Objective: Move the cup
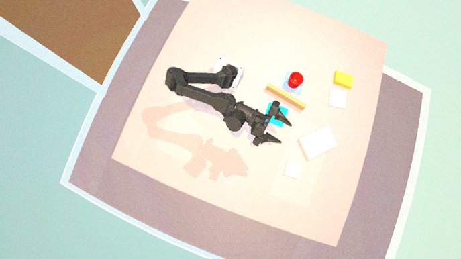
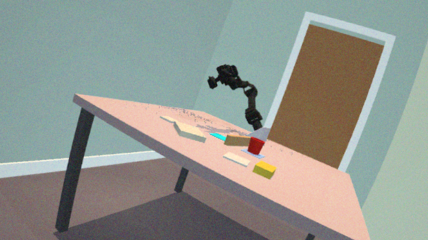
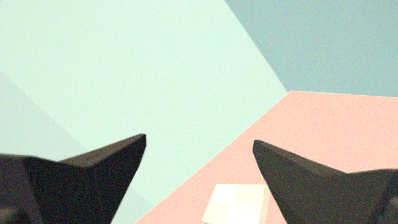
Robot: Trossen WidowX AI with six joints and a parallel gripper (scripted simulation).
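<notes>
Right now the cup is 35 cm to the left of my gripper tip, 27 cm below it and 3 cm behind it. The rest, counted from my gripper tip: pale blue pad 36 cm to the left, 32 cm below, 4 cm behind; then cyan pad 32 cm below, 15 cm to the left, 5 cm behind; then wooden block 30 cm below, 25 cm to the left, 4 cm behind.
</notes>
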